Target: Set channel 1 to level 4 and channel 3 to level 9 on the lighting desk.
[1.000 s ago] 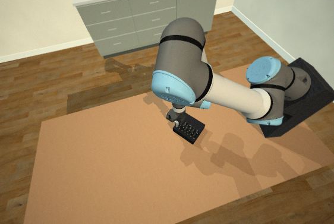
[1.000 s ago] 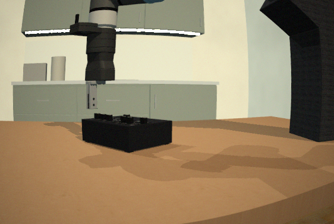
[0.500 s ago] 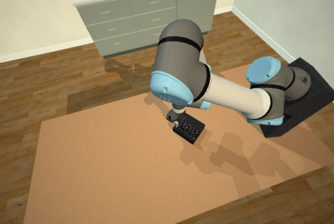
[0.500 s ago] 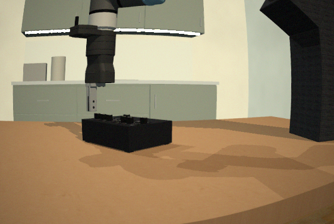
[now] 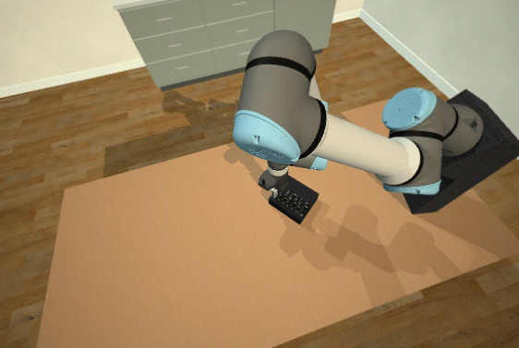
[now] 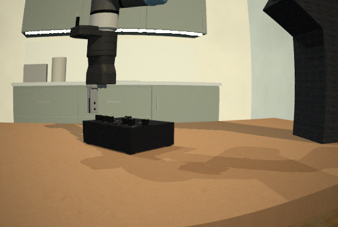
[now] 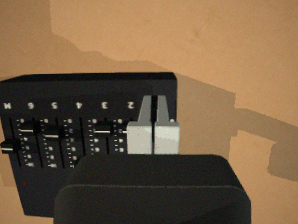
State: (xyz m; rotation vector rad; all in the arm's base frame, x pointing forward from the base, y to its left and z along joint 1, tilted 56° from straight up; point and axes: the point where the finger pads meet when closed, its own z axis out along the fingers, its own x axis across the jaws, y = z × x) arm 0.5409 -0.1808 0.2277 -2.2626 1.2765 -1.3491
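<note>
The channel 1 cap is 20 mm behind my hand, 10 mm to the right of it and 30 mm below it. From my hand the other things lie so: channel 2 cap (30 mm behind, 10 mm to the left, 30 mm below); channel 3 cap (30 mm behind, 30 mm to the left, 30 mm below); channel 4 cap (70 mm behind, 40 mm to the left, 30 mm below).
</note>
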